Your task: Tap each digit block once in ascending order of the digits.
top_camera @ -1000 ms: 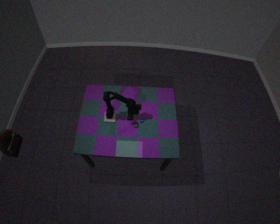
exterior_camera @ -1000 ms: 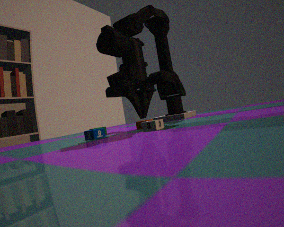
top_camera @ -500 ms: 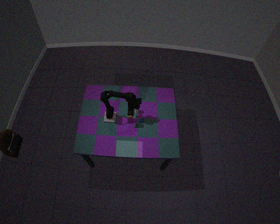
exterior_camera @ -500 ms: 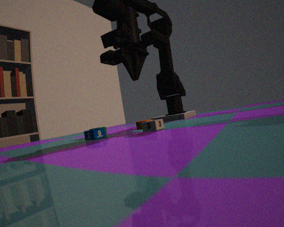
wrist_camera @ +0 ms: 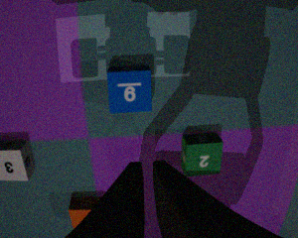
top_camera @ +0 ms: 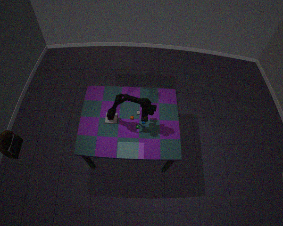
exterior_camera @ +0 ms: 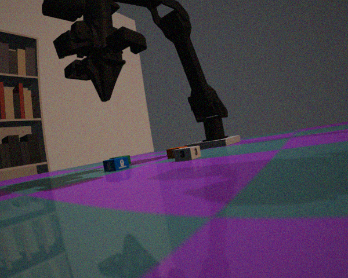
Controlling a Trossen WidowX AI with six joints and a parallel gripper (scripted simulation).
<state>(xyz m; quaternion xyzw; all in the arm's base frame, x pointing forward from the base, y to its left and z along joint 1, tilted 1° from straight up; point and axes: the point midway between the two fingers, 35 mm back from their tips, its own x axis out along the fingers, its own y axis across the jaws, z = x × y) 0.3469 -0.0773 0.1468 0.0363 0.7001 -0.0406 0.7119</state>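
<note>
Right now my gripper tip is 12 cm above the blue block. Also, from my gripper tip: green block (12 cm below, 7 cm behind, 5 cm to the right); orange block (12 cm below, 12 cm behind, 7 cm to the left).
</note>
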